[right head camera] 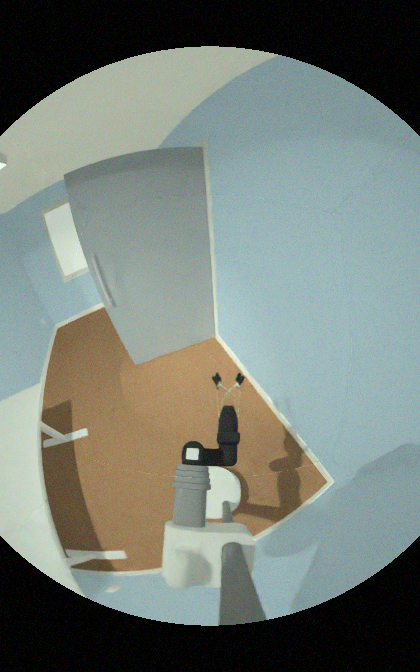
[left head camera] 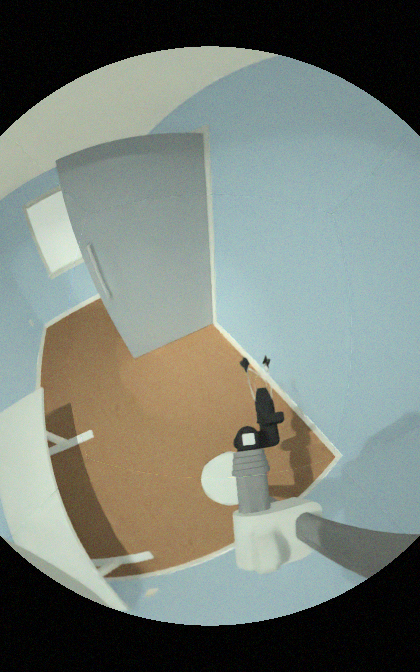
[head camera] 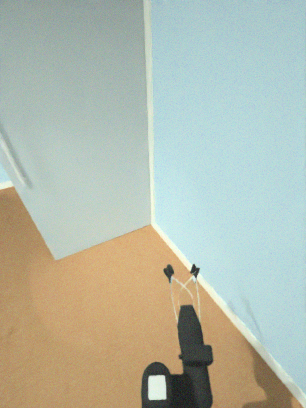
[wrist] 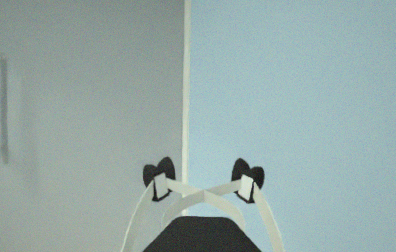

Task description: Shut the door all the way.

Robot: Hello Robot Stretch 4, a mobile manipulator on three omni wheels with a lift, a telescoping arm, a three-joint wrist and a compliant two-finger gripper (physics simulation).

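Frame: origin at the robot's base, x ahead, y left, z up, level; metres.
Seen in the pictures: gripper, fingertip midpoint: (right head camera: 227,372) (left head camera: 253,356) (head camera: 180,264) (wrist: 203,171); robot's base, link origin: (right head camera: 211,491) (left head camera: 229,477).
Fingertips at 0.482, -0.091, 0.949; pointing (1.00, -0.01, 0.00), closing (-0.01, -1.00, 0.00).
Offsets run from my fingertips to a thing's top centre, as dx, dy, dz. "spot": to the spot under its first point.
The grey door (head camera: 90,125) (left head camera: 150,225) (right head camera: 155,240) (wrist: 90,100) stands ajar, swung out into the room from the white frame strip (head camera: 149,100) (wrist: 186,100) at its right edge. Its long pale handle {spot: +0.697, +0.914, +0.056} (head camera: 14,162) (left head camera: 99,271) (right head camera: 103,280) is near its left edge; in the wrist view part of the handle {spot: +0.765, +0.939, +0.070} (wrist: 4,110) shows at the far left. My gripper (head camera: 182,272) (left head camera: 255,362) (right head camera: 228,380) (wrist: 203,171) is open and empty, to the right of the door's lower part in the head view and close to the blue wall. It appears apart from the door.
The blue wall (head camera: 235,125) (left head camera: 300,250) (right head camera: 300,275) runs along the right side, with a white baseboard (head camera: 225,307). A white table-like piece (left head camera: 25,465) stands at the left. A bright window (left head camera: 54,232) (right head camera: 65,240) shows beyond the door's left edge.
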